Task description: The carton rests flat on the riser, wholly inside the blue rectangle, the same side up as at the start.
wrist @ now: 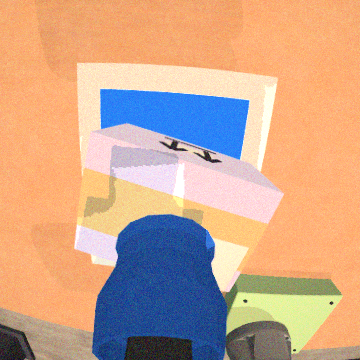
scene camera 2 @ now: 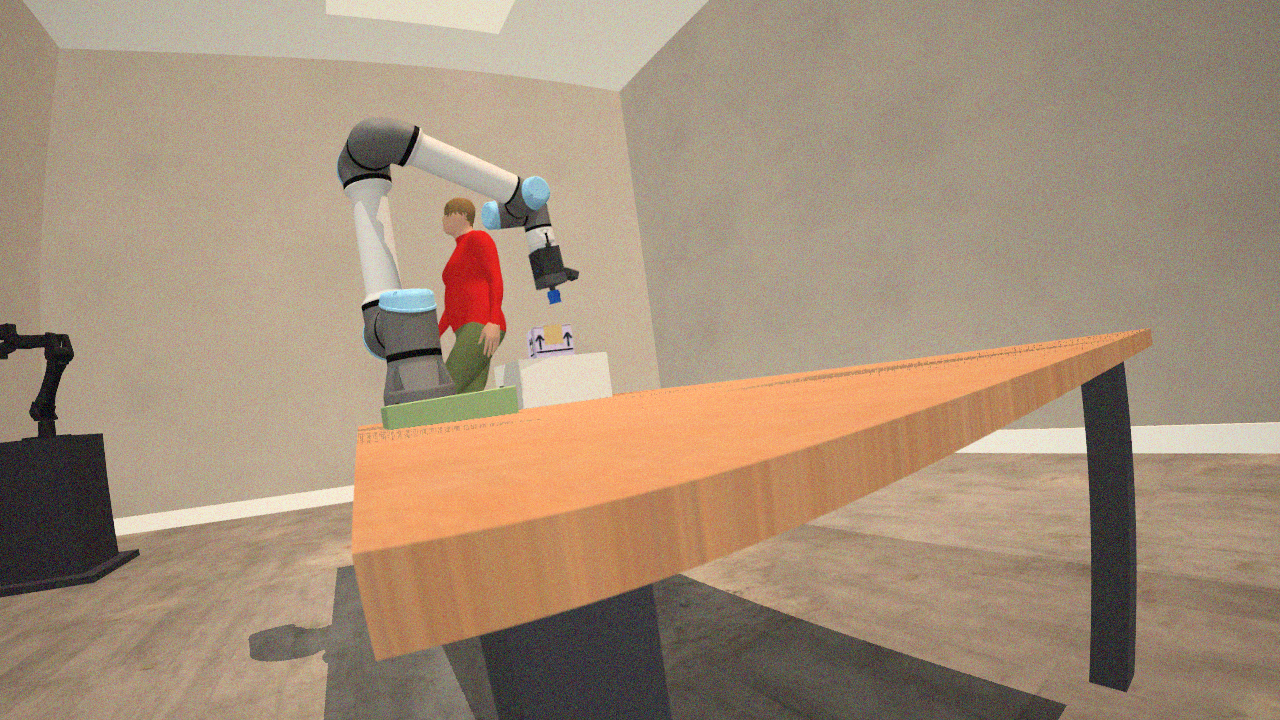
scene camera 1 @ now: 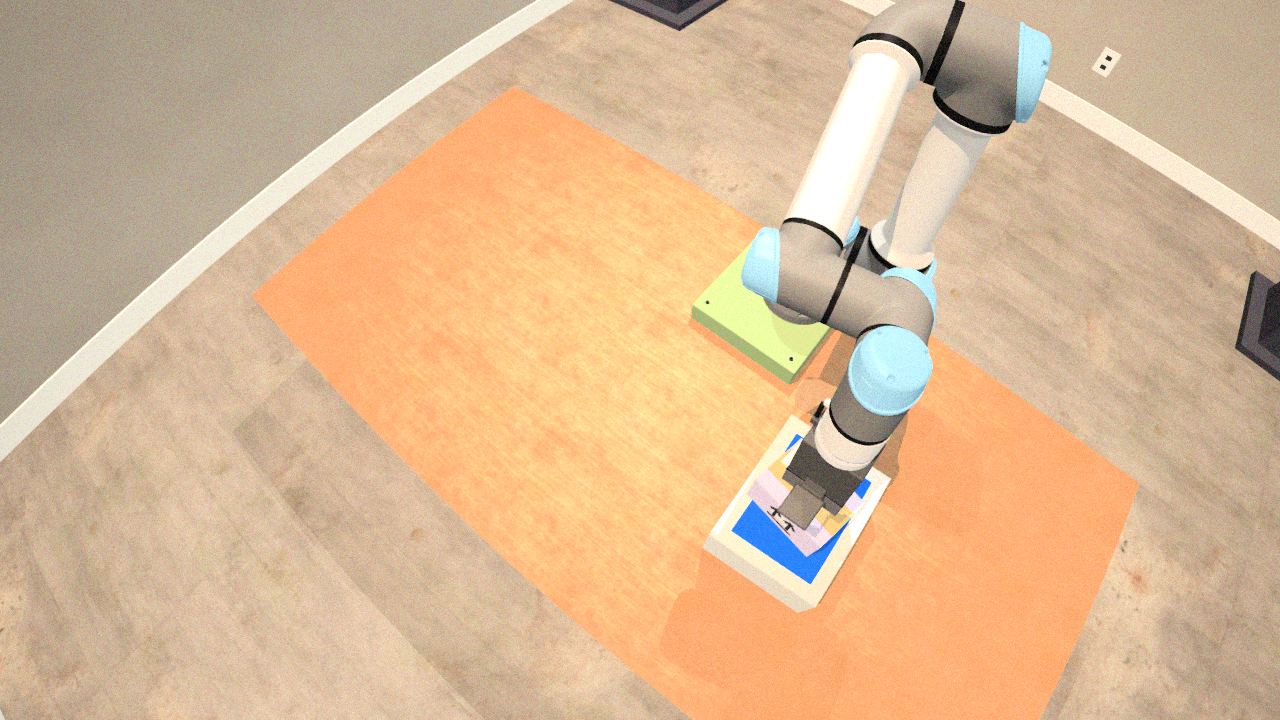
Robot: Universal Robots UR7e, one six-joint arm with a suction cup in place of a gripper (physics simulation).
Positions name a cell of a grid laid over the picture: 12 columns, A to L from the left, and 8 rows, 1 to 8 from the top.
Labels:
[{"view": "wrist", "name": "my suction cup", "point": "F7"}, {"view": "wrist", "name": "carton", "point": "E4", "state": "on a riser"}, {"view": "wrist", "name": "riser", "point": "H3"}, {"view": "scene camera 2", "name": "carton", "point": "F4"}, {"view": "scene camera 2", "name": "riser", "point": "F5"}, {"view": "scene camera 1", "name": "carton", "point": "H6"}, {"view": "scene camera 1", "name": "riser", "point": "G6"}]

